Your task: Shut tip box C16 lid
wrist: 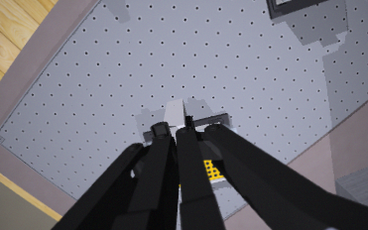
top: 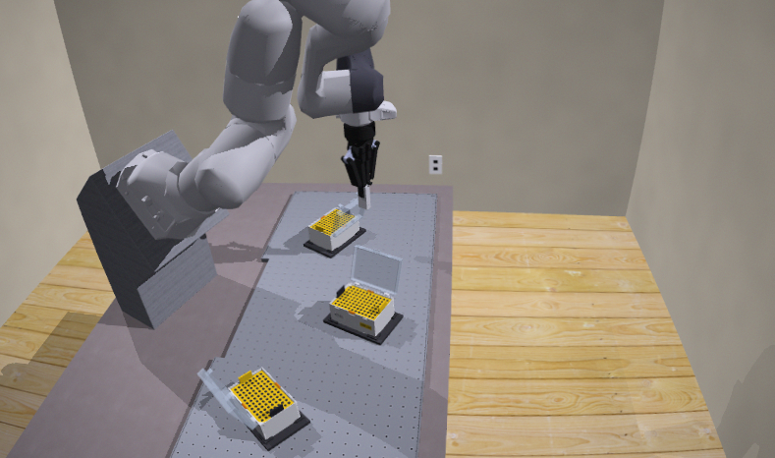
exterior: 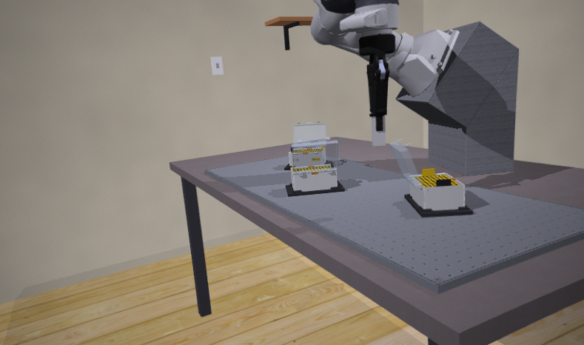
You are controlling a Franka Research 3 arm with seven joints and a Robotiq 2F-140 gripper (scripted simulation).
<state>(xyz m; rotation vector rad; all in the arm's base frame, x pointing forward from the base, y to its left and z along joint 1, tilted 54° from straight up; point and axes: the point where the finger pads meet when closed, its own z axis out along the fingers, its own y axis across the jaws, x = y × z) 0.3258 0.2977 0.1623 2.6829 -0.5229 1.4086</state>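
Now: hand 11 cm above the tip box, 9 cm past it and 6 cm to the right of it.
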